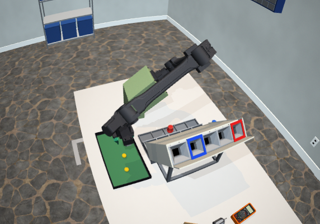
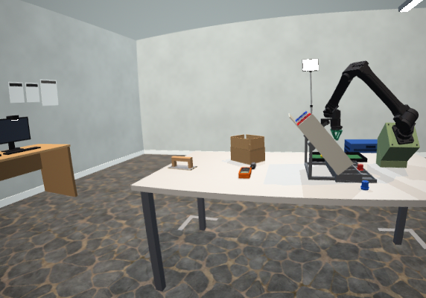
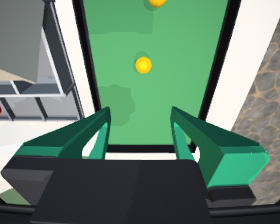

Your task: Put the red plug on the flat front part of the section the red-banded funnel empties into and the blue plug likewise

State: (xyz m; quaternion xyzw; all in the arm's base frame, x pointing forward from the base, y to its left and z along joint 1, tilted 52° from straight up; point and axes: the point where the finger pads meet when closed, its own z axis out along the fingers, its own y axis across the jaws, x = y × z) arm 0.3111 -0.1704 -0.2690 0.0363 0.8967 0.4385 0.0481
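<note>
My gripper is now 140 mm above the green tray, 20 mm to the left of it and 10 mm past it. Also, from my hand: beige cover: 310 mm to the left, 120 mm ahead, 60 mm above; orange multimeter: 590 mm ahead, 410 mm to the left, 130 mm below.
</note>
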